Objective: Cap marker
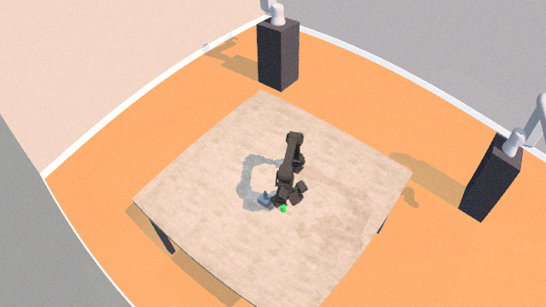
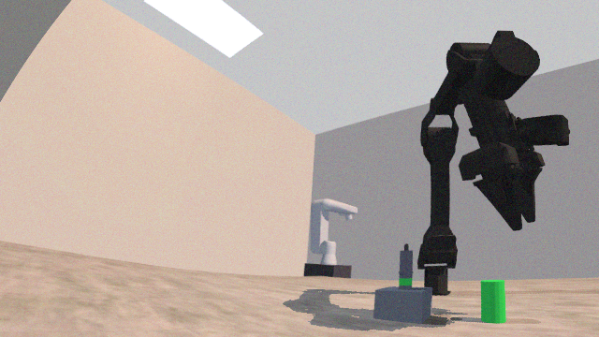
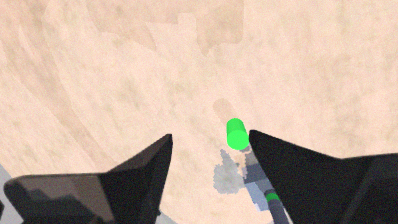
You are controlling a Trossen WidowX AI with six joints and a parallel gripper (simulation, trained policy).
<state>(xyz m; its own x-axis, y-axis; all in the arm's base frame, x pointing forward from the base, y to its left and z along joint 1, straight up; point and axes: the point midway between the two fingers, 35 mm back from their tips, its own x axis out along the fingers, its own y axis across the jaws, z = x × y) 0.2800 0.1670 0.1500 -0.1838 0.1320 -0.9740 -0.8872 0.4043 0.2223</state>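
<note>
Now: the green cap 9 cm below my gripper tip, 5 cm to the right of it and 1 cm ahead of it. The rest, counted from my gripper tip: grey marker (16 cm to the right, 4 cm below, 2 cm ahead); then grey holder block (16 cm to the right, 10 cm below, 2 cm ahead).
</note>
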